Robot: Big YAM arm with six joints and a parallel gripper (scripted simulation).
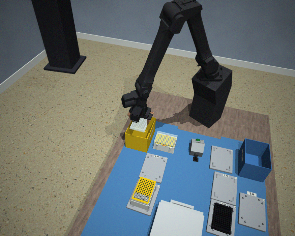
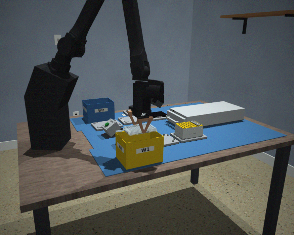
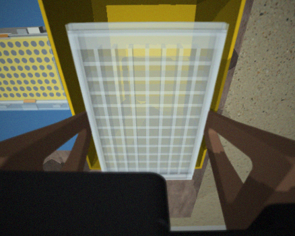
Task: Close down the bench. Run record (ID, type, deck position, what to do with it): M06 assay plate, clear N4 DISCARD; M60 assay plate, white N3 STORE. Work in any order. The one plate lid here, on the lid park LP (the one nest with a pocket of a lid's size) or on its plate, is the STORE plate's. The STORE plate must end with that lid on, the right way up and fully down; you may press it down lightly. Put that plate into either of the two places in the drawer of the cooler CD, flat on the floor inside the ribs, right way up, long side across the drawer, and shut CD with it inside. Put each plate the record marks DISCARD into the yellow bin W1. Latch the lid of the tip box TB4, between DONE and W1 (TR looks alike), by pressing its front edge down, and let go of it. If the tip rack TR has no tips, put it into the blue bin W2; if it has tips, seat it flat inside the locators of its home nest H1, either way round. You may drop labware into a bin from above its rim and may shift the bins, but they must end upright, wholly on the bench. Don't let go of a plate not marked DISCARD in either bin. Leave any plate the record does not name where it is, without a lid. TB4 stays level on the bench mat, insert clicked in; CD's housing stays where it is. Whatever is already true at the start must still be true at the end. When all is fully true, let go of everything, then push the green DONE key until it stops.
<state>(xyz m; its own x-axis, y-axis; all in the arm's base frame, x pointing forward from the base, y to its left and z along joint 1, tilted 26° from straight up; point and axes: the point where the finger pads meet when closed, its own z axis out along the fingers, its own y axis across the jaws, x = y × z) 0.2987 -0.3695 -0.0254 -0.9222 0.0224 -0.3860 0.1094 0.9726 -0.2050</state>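
My hand is right at the clear assay plate M06. Also, from my hand: yellow bin W1: 110 mm below; green DONE key: 340 mm to the left, 80 mm below, 10 mm behind; nest N4: 190 mm ahead, 140 mm below, 110 mm to the left.
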